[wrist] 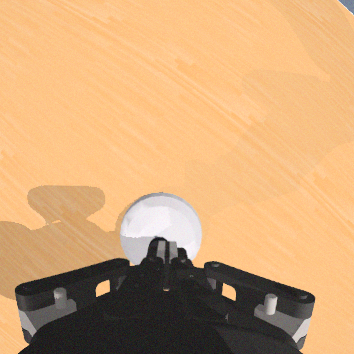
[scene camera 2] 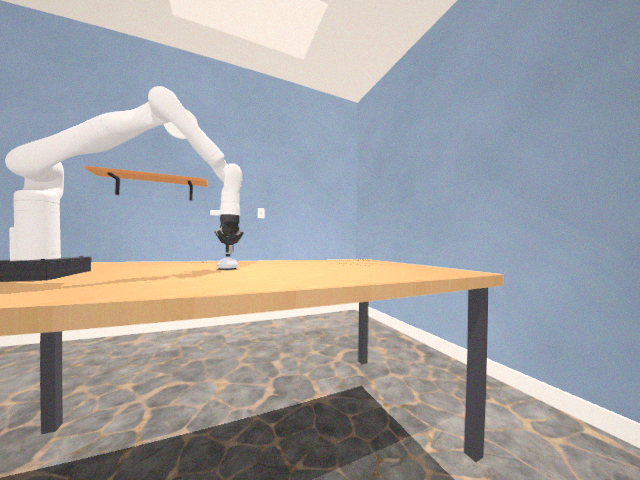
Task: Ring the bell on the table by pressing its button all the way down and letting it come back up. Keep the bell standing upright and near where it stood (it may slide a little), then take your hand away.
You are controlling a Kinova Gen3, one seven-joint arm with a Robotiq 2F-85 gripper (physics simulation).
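Frame: origin at the arm's base, x up, y ahead, z left, level; centimetres.
Where they show: gripper, between the fingertips: [wrist: 166, 252] [scene camera 2: 229, 253]; arm's base, origin of its link: [scene camera 2: 38, 259].
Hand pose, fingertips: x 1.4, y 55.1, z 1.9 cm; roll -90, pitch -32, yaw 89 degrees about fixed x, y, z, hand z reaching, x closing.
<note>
Each offset is from my fingertips to the top centre of the thing. Level surfaces: height alone.
The bell {dz -0.3, dx +0.0, dy -0.6 cm} [scene camera 2: 226, 264] [wrist: 161, 215], a white dome, stands upright on the wooden table {dx -6.2 cm} [scene camera 2: 310, 281] [wrist: 150, 100]. Its small dark button {dz -0.3, dx +0.0, dy -0.6 cm} [scene camera 2: 227, 255] [wrist: 159, 241] is at the top of the dome, partly hidden by the fingertips in the wrist view. My gripper [scene camera 2: 228, 252] [wrist: 166, 252] is shut and empty. It points straight down over the bell, with its fingertips at or very close above the button; whether they touch cannot be told.
The arm's dark base plate [scene camera 2: 46, 268] sits on the table at the left. A wooden shelf [scene camera 2: 149, 176] hangs on the blue wall behind the arm. The table's right end edge [scene camera 2: 501, 280] lies well to the right of the bell.
</note>
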